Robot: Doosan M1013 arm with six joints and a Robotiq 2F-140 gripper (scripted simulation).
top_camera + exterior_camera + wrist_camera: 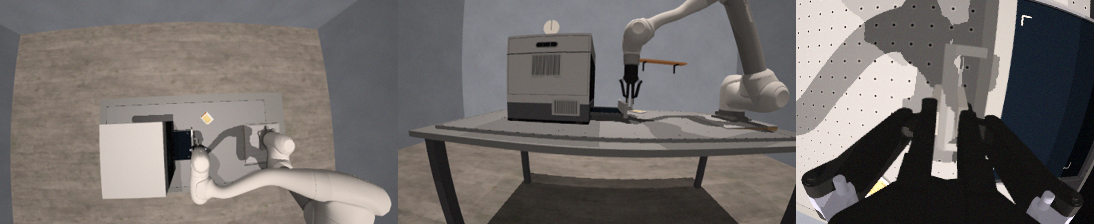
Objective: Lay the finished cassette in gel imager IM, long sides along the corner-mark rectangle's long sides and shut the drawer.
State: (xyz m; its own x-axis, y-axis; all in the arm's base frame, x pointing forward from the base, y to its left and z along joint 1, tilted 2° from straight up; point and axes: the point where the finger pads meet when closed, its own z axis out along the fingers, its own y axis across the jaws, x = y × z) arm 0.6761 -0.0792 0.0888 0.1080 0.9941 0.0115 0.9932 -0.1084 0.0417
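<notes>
My gripper is now 12 cm past the finished cassette, 22 cm to the left of it and 7 cm above it.
</notes>
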